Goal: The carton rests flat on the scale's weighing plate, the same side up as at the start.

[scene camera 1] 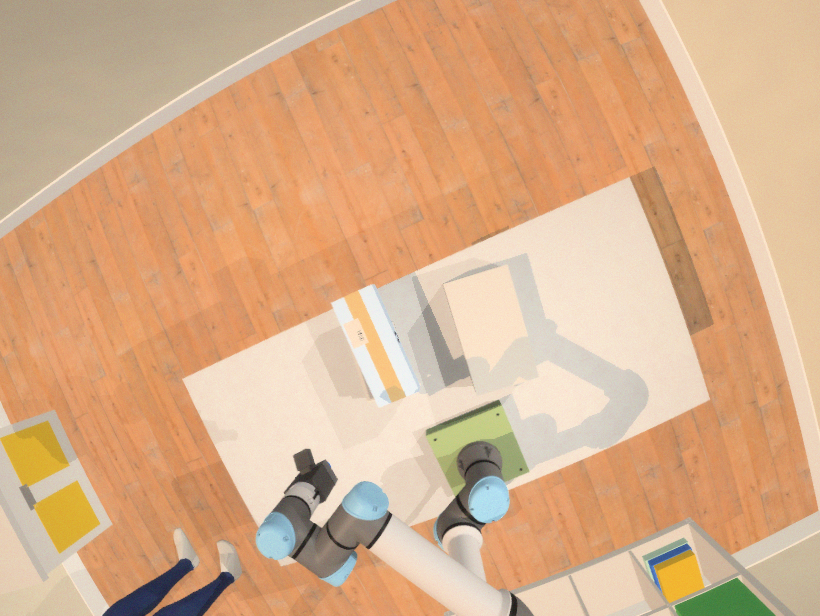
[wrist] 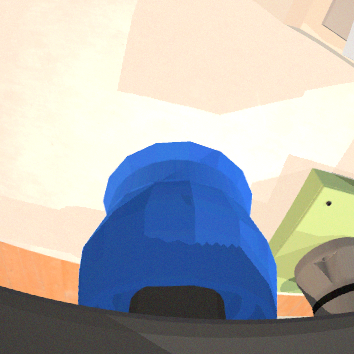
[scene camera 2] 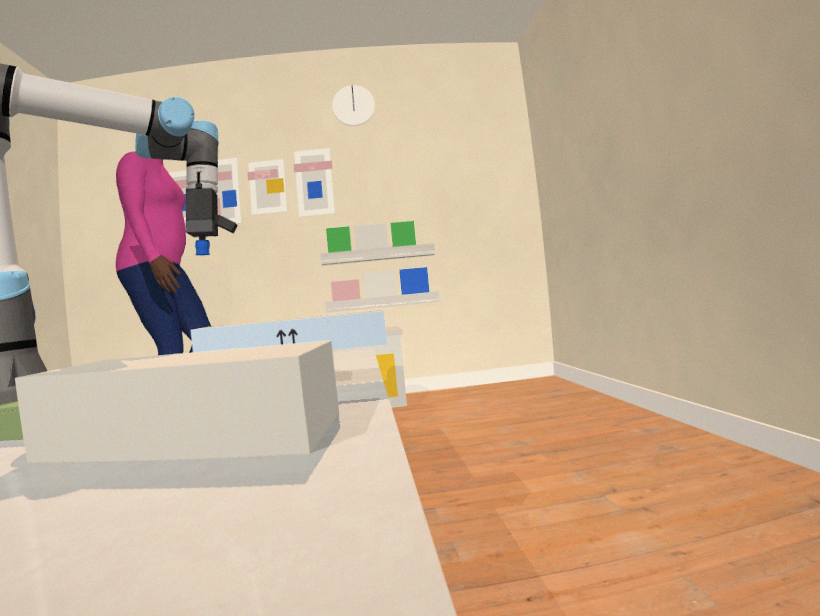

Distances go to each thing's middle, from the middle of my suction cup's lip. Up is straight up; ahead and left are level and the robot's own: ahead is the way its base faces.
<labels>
I see my suction cup 25 cm to the left of the light blue carton (scene camera 1: pixel 363 317), 21 cm above it and 19 cm short of it. Also, from my suction cup: beige block (scene camera 2: pixel 273 400) (58 cm to the right, 26 cm below, 5 cm ahead).
</labels>
